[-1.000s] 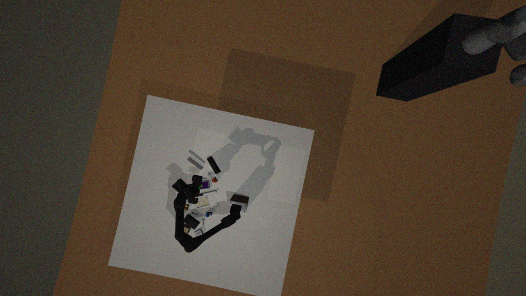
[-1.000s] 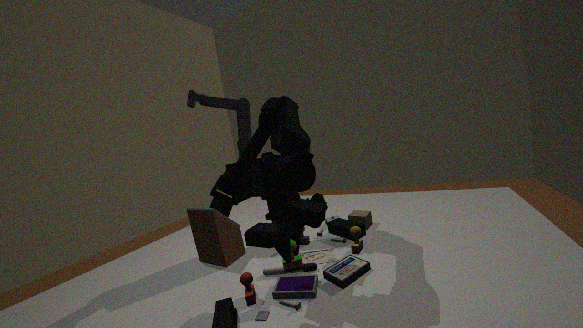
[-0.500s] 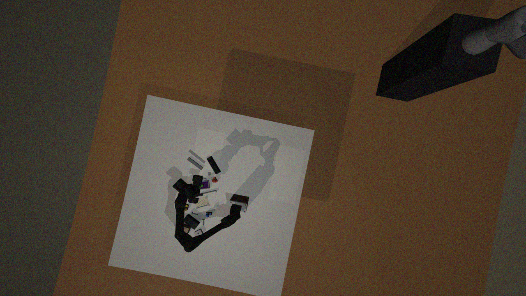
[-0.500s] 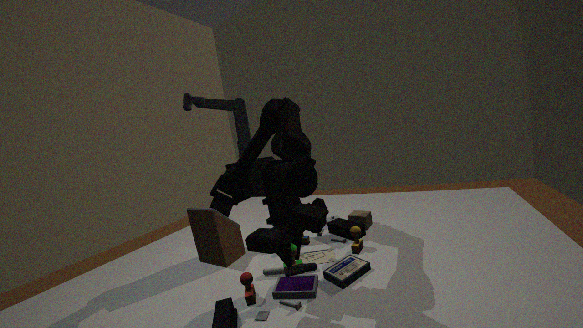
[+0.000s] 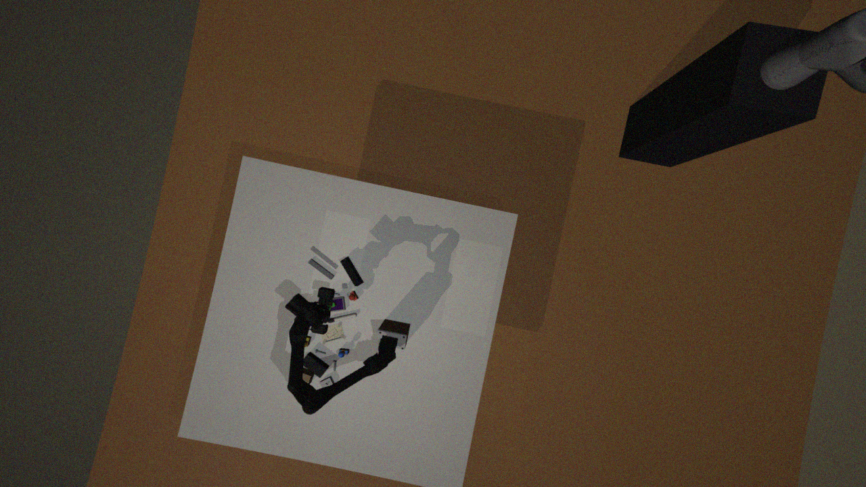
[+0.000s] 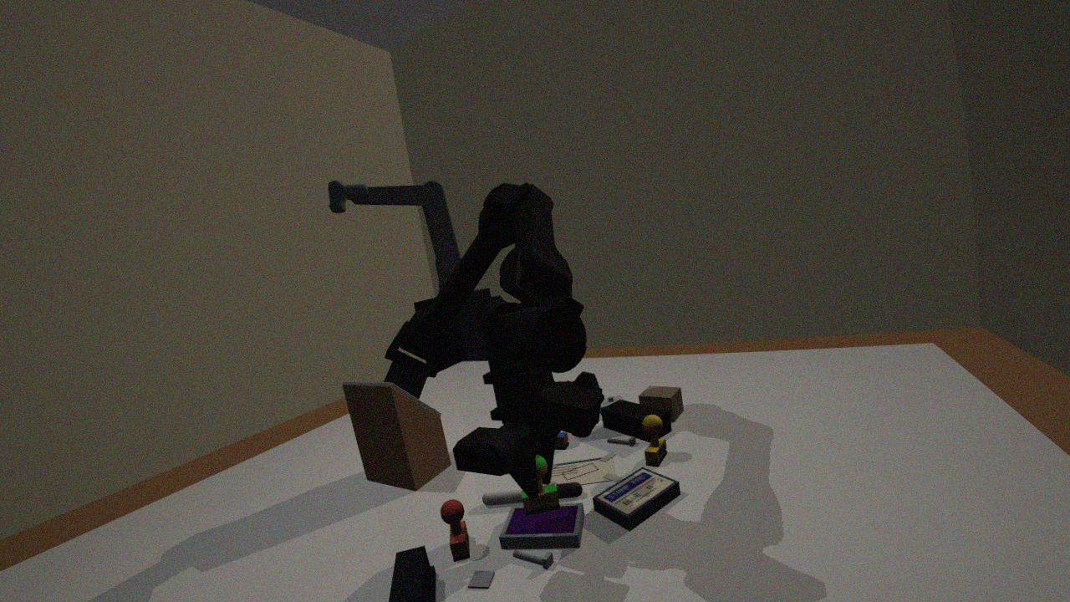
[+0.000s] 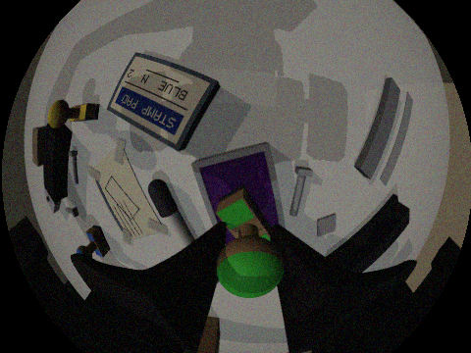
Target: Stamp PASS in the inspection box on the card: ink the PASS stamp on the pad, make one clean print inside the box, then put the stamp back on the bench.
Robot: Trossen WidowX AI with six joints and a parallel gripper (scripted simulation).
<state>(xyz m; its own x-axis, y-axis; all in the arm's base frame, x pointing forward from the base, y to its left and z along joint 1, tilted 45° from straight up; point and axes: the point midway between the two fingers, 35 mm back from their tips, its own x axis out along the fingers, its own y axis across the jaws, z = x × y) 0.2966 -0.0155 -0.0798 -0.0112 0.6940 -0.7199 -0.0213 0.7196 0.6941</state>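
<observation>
The purple ink pad is 50 mm below my gripper tip and 10 mm behind it. Also, from my gripper tip: dark marker 60 mm to the left, 50 mm below, 40 mm behind; then green-knobbed PASS stamp right at my gripper tip; then red stamp 90 mm behind, 60 mm to the right, 40 mm below.
</observation>
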